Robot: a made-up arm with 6 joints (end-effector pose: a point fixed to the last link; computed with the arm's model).
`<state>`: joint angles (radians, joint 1 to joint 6).
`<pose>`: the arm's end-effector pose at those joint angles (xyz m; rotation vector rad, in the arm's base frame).
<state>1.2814 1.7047 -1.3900 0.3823 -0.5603 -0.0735</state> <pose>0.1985 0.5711 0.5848 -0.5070 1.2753 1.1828</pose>
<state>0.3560 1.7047 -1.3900 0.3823 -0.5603 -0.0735</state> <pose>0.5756 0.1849 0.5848 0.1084 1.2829 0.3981</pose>
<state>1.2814 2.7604 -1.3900 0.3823 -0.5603 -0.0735</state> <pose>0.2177 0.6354 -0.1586 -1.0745 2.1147 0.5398</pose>
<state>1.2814 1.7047 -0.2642 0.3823 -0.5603 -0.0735</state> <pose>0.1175 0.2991 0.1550 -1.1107 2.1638 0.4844</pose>
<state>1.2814 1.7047 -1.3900 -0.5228 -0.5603 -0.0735</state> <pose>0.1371 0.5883 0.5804 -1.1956 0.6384 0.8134</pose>
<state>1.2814 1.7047 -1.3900 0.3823 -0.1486 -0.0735</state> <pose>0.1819 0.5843 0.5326 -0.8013 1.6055 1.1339</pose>
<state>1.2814 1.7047 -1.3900 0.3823 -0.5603 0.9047</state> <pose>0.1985 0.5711 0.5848 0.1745 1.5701 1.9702</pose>
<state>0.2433 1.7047 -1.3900 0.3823 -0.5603 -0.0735</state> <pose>0.5928 0.1190 0.5848 0.1799 1.2704 0.3014</pose>
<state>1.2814 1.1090 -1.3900 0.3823 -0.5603 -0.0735</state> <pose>0.1001 0.2405 0.8497 -0.1784 0.7431 1.4010</pose>
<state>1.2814 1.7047 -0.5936 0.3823 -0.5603 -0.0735</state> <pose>0.1551 0.4252 0.2429 -0.9386 1.9246 0.7302</pose>
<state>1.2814 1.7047 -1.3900 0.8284 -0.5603 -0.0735</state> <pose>0.2228 0.5595 0.5669 -0.1030 1.5470 1.3145</pose>
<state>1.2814 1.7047 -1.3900 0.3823 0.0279 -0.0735</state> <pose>0.1722 0.5834 0.5104 -0.9311 1.7439 1.0996</pose>
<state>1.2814 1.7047 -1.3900 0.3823 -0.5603 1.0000</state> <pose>0.1985 0.5711 0.5848 0.2536 1.5884 2.0427</pose>
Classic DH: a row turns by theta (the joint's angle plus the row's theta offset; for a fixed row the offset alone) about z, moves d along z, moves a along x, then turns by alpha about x. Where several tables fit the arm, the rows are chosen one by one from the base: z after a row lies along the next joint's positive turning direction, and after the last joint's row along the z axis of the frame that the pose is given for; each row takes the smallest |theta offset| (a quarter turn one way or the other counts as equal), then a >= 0, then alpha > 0; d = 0 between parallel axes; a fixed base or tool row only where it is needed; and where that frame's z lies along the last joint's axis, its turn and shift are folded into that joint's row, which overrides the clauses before.
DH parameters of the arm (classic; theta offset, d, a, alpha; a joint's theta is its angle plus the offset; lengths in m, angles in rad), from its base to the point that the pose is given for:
joint 1: 0 0.1555 0 -1.5708
joint 2: 0.136 0 -0.4558 0
joint 3: 1.3476 0 -0.0312 1.5708
joint 4: 0 0.3555 0 -1.5708
joint 5: 0 0 0.0001 1.5708
joint 6: 0 0.1378 0 0

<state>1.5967 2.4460 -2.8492 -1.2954 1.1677 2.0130</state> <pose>0.1026 0.7519 0.5874 0.4205 1.6839 1.1454</pose>
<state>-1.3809 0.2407 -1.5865 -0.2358 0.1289 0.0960</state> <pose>-0.0739 0.3626 0.8126 0.1958 0.2168 -1.5131</pose>
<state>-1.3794 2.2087 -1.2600 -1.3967 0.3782 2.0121</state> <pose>0.0744 -0.6481 0.1291 2.2586 1.2473 -0.7643</pose>
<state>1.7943 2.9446 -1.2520 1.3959 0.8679 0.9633</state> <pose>-0.2013 0.4182 -0.2614 -0.6820 -2.2825 0.7319</pose>
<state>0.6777 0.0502 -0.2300 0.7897 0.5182 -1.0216</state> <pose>-0.0188 0.0471 0.3489 -1.0367 1.3625 0.5829</pose>
